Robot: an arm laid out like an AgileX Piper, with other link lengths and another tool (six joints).
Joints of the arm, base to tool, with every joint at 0 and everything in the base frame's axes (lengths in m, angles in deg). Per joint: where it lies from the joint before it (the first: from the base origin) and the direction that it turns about. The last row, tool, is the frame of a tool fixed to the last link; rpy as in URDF.
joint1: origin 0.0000 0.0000 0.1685 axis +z
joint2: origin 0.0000 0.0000 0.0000 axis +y
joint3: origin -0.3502 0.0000 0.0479 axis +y
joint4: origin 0.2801 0.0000 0.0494 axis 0.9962 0 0.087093
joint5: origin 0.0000 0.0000 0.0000 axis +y
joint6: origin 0.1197 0.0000 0.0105 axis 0.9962 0 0.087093
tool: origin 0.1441 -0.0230 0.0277 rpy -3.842 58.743 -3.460
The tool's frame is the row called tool.
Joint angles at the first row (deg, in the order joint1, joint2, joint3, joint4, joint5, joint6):
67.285, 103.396, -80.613, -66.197, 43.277, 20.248
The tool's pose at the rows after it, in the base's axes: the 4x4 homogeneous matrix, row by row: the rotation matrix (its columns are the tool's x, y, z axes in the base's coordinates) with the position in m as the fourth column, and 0 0 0 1 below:
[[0.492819, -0.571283, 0.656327, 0.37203], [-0.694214, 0.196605, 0.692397, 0.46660], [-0.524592, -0.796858, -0.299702, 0.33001], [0, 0, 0, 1]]
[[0.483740, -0.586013, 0.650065, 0.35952], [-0.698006, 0.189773, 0.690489, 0.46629], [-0.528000, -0.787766, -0.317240, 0.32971], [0, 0, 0, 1]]
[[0.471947, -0.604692, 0.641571, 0.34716], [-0.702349, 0.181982, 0.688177, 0.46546], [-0.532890, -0.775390, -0.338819, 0.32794], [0, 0, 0, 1]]
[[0.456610, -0.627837, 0.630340, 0.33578], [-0.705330, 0.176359, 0.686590, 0.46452], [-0.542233, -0.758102, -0.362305, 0.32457], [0, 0, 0, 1]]
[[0.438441, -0.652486, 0.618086, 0.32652], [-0.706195, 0.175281, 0.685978, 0.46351], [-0.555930, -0.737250, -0.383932, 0.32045], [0, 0, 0, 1]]
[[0.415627, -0.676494, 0.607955, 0.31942], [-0.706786, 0.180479, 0.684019, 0.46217], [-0.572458, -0.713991, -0.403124, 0.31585], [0, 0, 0, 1]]
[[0.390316, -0.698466, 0.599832, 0.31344], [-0.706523, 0.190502, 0.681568, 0.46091], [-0.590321, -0.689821, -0.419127, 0.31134], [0, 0, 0, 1]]
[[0.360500, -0.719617, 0.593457, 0.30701], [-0.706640, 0.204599, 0.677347, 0.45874], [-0.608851, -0.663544, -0.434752, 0.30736], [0, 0, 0, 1]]
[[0.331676, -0.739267, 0.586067, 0.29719], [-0.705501, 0.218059, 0.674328, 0.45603], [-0.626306, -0.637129, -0.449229, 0.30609], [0, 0, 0, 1]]
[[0.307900, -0.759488, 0.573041, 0.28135], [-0.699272, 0.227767, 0.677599, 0.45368], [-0.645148, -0.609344, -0.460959, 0.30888], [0, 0, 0, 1]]
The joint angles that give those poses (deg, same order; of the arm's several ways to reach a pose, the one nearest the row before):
68.666, 102.698, -80.528, -64.403, 44.910, 19.448
70.076, 102.017, -80.490, -62.426, 46.506, 18.310
71.368, 101.378, -80.468, -60.144, 48.022, 17.020
72.397, 100.828, -80.466, -57.582, 49.211, 15.745
73.052, 100.380, -80.475, -54.994, 49.965, 14.669
73.417, 100.080, -80.544, -52.505, 50.541, 13.944
73.661, 99.875, -80.638, -50.235, 51.021, 13.608
73.947, 99.589, -80.735, -47.946, 51.722, 13.509
74.656, 98.959, -80.834, -45.687, 52.894, 13.500
76.070, 97.782, -80.932, -43.368, 54.487, 13.522

